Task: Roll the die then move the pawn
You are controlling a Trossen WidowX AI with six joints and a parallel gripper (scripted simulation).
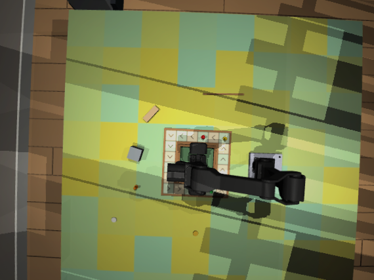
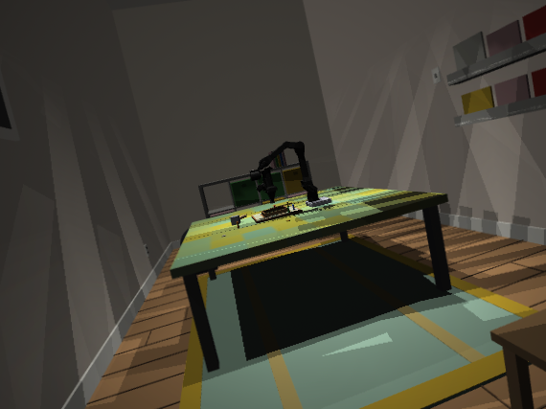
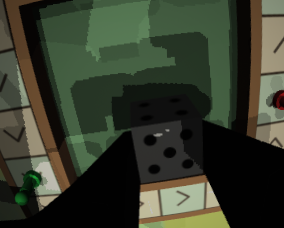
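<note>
Now: gripper tip 1 cm past the red pawn, 11 cm to the left of it and 6 cm above it. Round my gripper tip: die (right at my gripper tip); yellow pawn (10 cm behind, 12 cm to the right, 6 cm below); tray (8 cm below).
</note>
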